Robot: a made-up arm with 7 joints. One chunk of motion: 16 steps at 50 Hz.
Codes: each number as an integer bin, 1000 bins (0 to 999) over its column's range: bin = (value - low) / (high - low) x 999, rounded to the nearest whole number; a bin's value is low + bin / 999 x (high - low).
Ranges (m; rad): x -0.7..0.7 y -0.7..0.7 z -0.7..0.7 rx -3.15..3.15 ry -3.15..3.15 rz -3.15..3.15
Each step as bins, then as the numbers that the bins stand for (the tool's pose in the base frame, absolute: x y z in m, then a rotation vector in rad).
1 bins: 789 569 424 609 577 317
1 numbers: 0.4057 0.0974 -0.1058 0.6905 0.4887 -1.1509
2 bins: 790 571 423 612 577 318
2 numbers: 0.4071 0.1002 -0.1072 0.7095 0.4887 -1.1446
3 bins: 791 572 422 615 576 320
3 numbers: 0.4085 0.1016 -0.1086 0.7284 0.4824 -1.1320
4 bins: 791 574 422 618 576 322
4 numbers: 0.4085 0.1044 -0.1086 0.7473 0.4824 -1.1194
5 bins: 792 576 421 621 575 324
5 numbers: 0.4099 0.1072 -0.1100 0.7662 0.4761 -1.1068
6 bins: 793 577 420 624 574 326
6 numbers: 0.4113 0.1086 -0.1114 0.7851 0.4698 -1.0941
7 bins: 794 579 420 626 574 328
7 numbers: 0.4127 0.1114 -0.1114 0.7977 0.4698 -1.0815
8 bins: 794 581 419 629 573 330
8 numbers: 0.4127 0.1142 -0.1128 0.8167 0.4635 -1.0689
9 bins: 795 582 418 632 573 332
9 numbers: 0.4141 0.1156 -0.1142 0.8356 0.4635 -1.0563
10 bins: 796 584 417 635 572 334
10 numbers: 0.4155 0.1184 -0.1156 0.8545 0.4572 -1.0437
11 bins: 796 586 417 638 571 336
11 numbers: 0.4155 0.1212 -0.1156 0.8734 0.4509 -1.0311
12 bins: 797 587 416 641 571 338
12 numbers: 0.4169 0.1226 -0.1170 0.8923 0.4509 -1.0185
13 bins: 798 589 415 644 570 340
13 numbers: 0.4183 0.1254 -0.1184 0.9113 0.4446 -1.0059
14 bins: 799 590 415 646 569 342
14 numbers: 0.4197 0.1268 -0.1184 0.9239 0.4383 -0.9932
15 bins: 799 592 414 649 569 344
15 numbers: 0.4197 0.1296 -0.1198 0.9428 0.4383 -0.9806
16 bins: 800 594 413 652 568 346
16 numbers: 0.4211 0.1324 -0.1212 0.9617 0.4320 -0.9680
